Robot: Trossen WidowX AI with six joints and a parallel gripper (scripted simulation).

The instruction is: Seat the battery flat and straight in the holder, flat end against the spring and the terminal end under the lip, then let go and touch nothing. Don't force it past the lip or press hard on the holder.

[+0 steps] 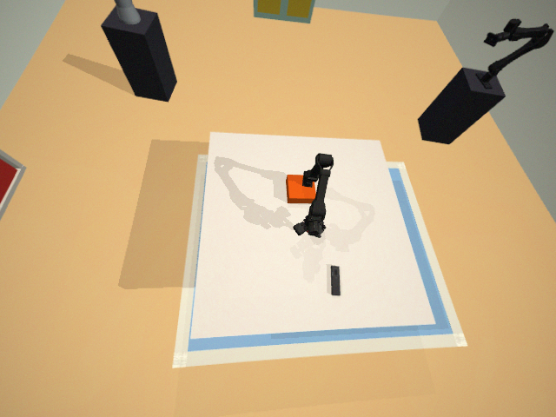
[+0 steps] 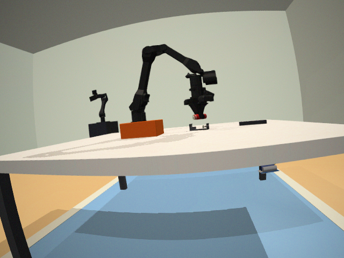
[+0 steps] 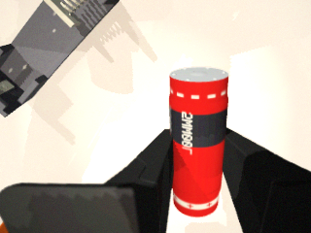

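Now: the small plate 90 mm to the left of my gripper tip and 40 mm below it.
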